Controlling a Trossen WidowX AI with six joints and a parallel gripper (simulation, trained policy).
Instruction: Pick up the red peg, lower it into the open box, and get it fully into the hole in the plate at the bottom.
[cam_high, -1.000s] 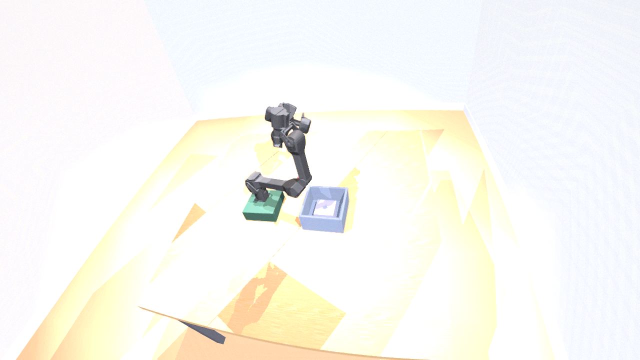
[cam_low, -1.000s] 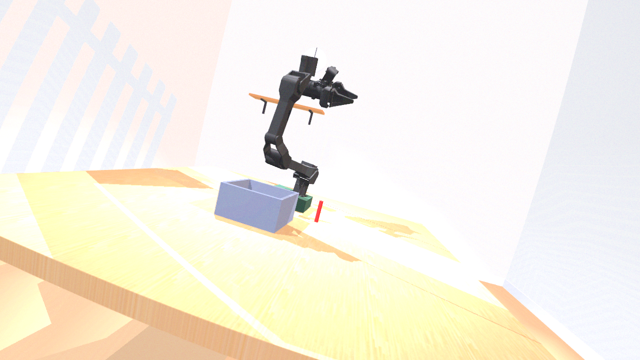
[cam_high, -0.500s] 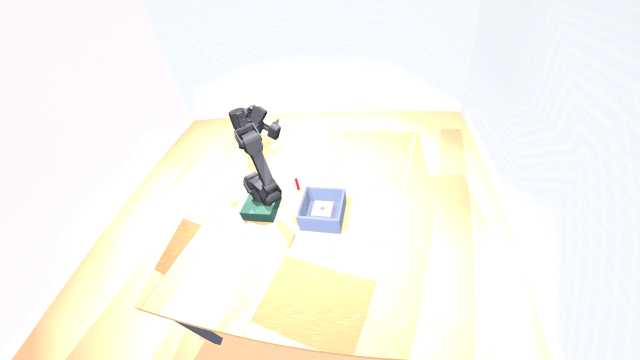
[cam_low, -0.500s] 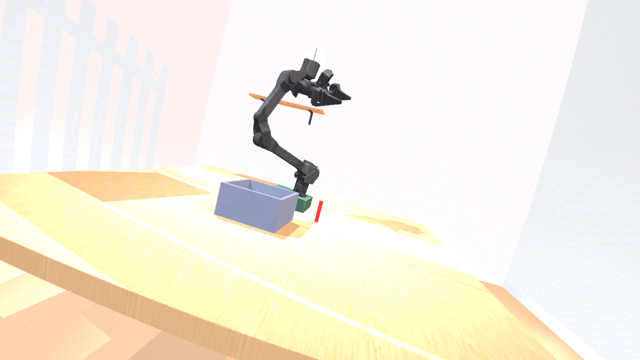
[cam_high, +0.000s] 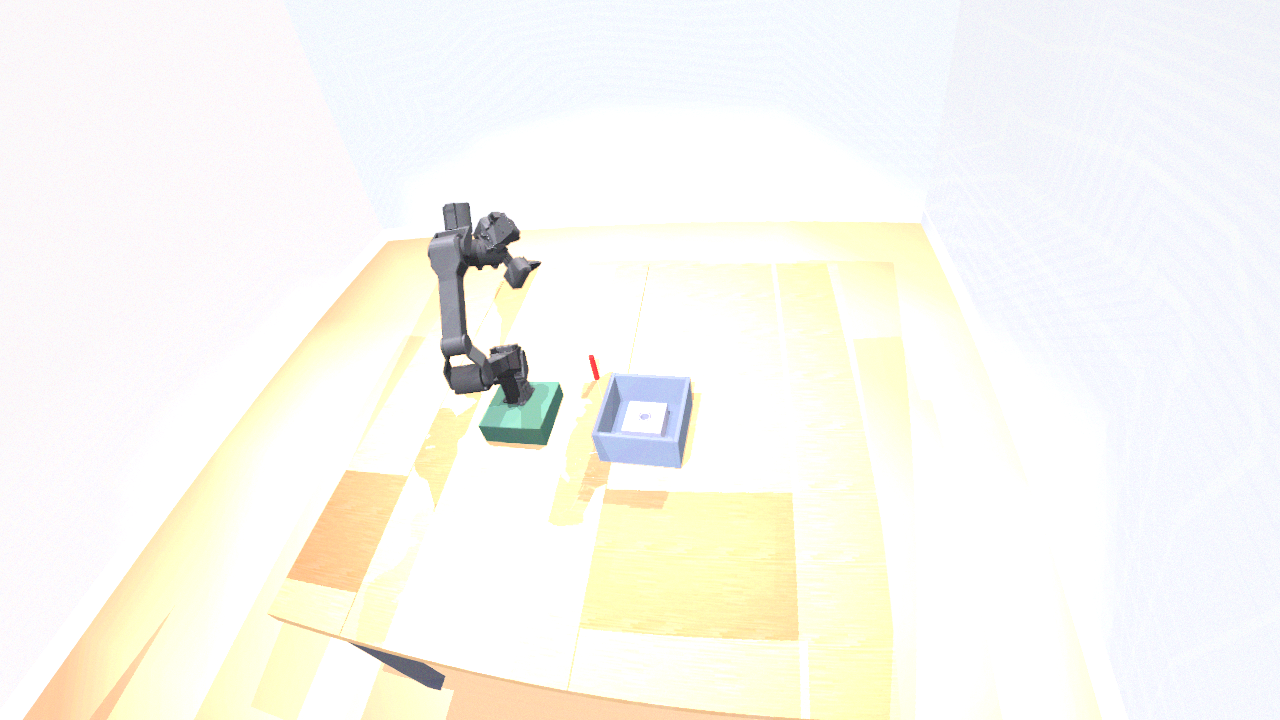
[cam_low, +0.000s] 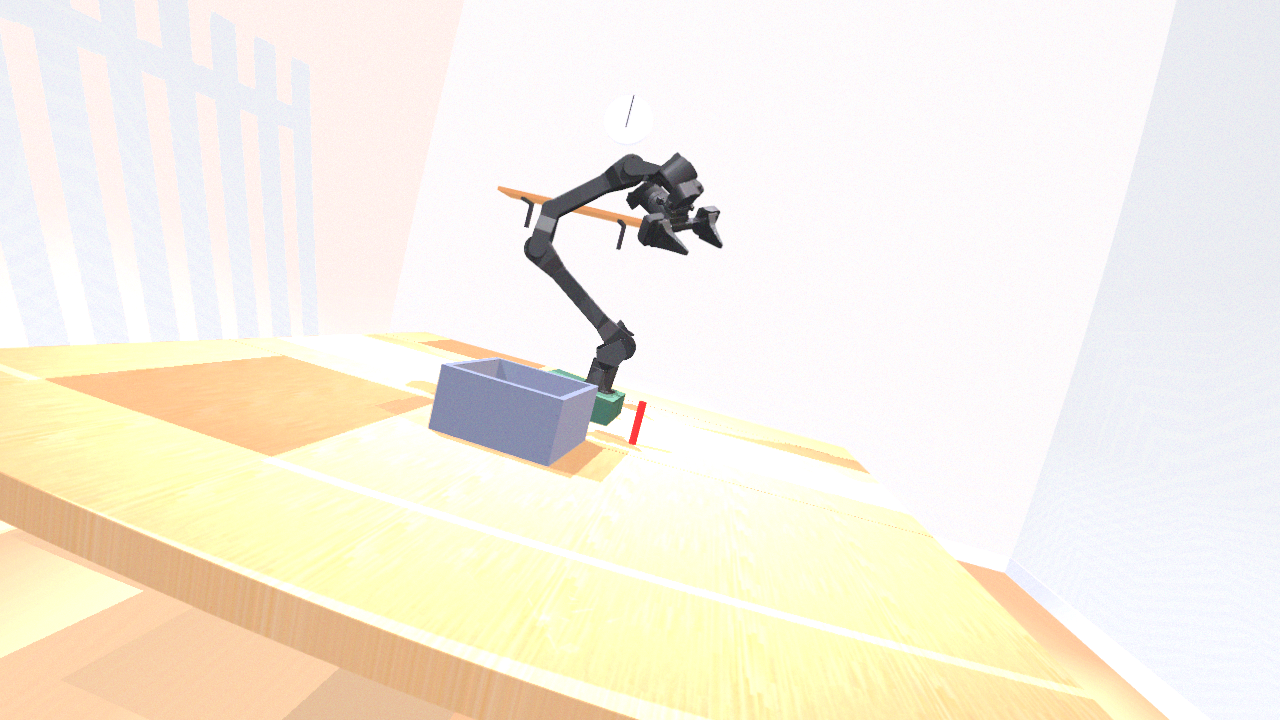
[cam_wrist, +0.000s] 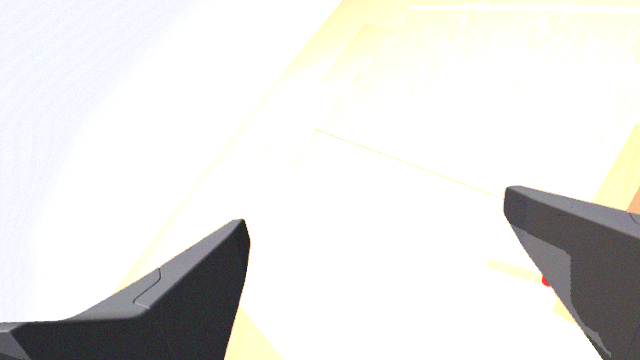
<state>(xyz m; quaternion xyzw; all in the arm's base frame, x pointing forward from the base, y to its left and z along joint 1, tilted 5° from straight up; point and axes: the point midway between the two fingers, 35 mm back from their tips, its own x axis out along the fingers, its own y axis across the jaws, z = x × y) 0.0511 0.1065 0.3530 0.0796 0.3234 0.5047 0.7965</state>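
Now: the red peg 340 mm below my gripper tip, 100 mm ahead of it and 20 mm to the right of it. The rest, counted from my gripper tip: blue-grey box (350 mm below, 290 mm ahead, 160 mm to the right).
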